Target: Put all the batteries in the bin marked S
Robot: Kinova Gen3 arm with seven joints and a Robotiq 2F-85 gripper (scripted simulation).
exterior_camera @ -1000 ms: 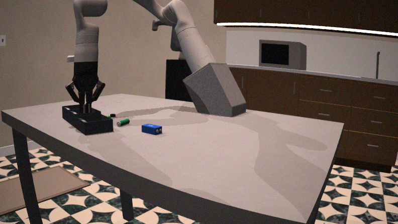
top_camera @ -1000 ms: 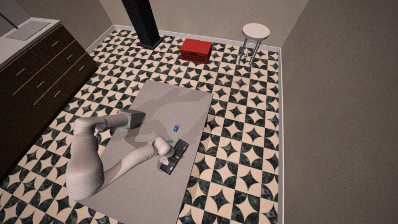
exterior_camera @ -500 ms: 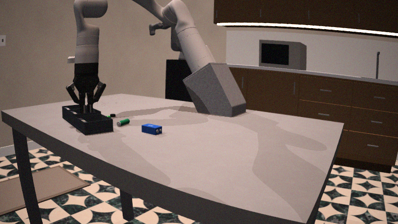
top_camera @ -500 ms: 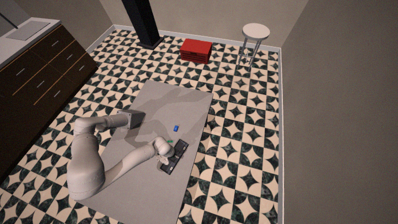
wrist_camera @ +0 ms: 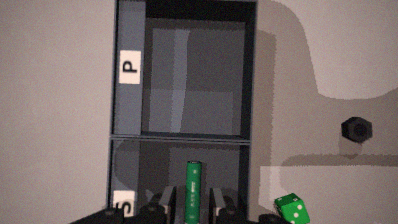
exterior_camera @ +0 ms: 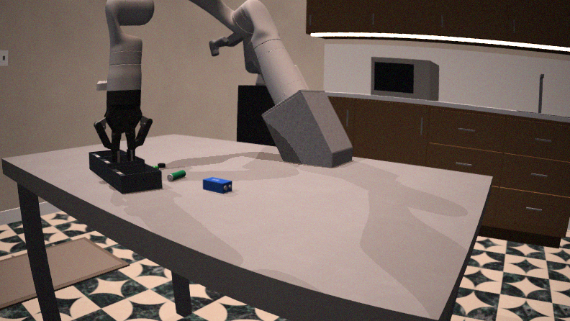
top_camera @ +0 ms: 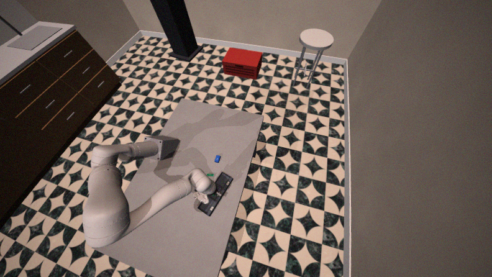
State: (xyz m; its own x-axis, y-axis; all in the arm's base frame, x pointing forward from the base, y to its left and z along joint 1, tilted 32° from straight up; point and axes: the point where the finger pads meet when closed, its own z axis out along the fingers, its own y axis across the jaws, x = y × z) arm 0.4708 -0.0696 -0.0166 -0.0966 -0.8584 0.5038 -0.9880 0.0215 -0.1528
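Right now my hand is 10 mm short of the bin row and 20 mm above it. The rest, counted from my hand: small black nut: 120 mm behind, 40 mm to the right, 30 mm below; green battery: 80 mm behind, 80 mm to the left, 30 mm below; green die: 70 mm behind, 10 mm to the left, 30 mm below.
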